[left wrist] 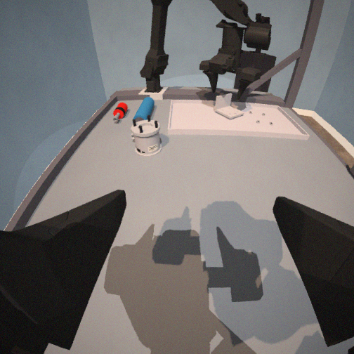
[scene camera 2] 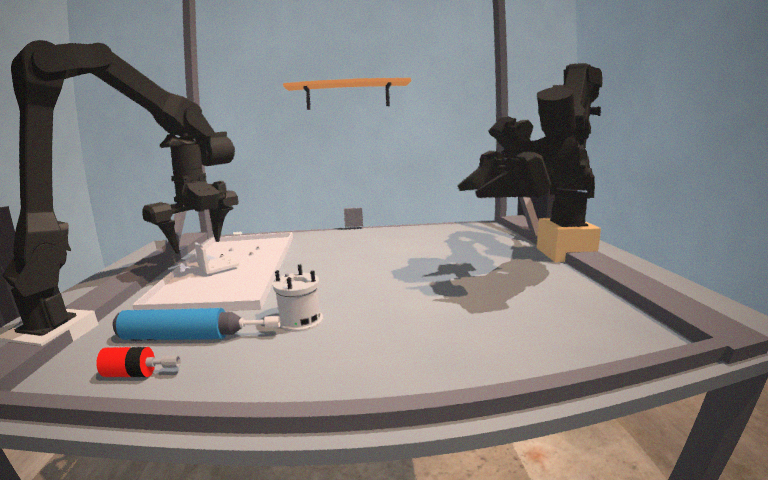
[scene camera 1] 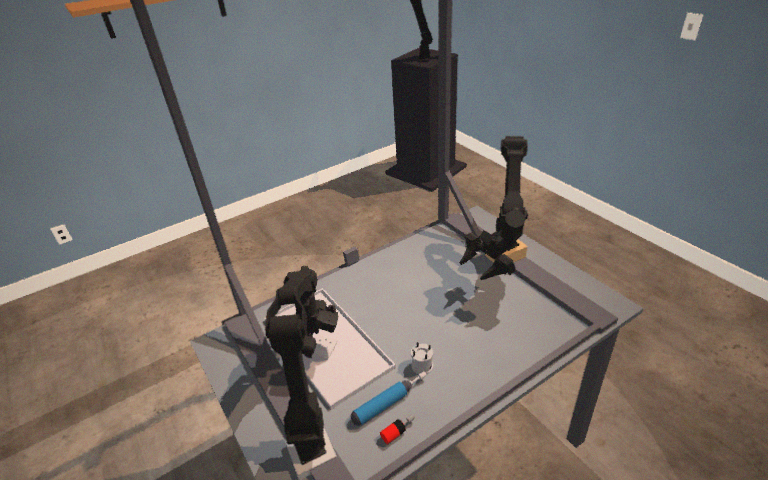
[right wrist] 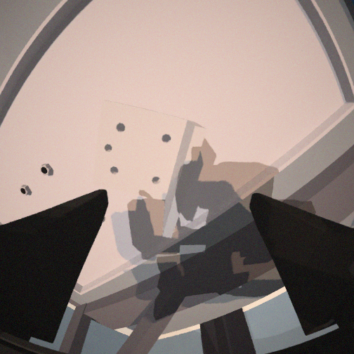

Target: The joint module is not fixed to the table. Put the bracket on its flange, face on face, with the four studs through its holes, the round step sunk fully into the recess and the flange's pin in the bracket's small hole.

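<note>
The white L-shaped bracket lies in the pale tray, holed plate flat and other wall upright. The white joint module stands upright on the table beside the tray, black studs pointing up, with no bracket on its flange. My right gripper is open and empty, pointing down above the bracket's upright-wall side; in scene camera 1 its fingertips are hidden. My left gripper is open and empty, high over the table, away from the module.
Several nuts lie in the tray beside the bracket. A blue tool lies with its tip close to the module's foot. A red tool lies nearer the table's front edge.
</note>
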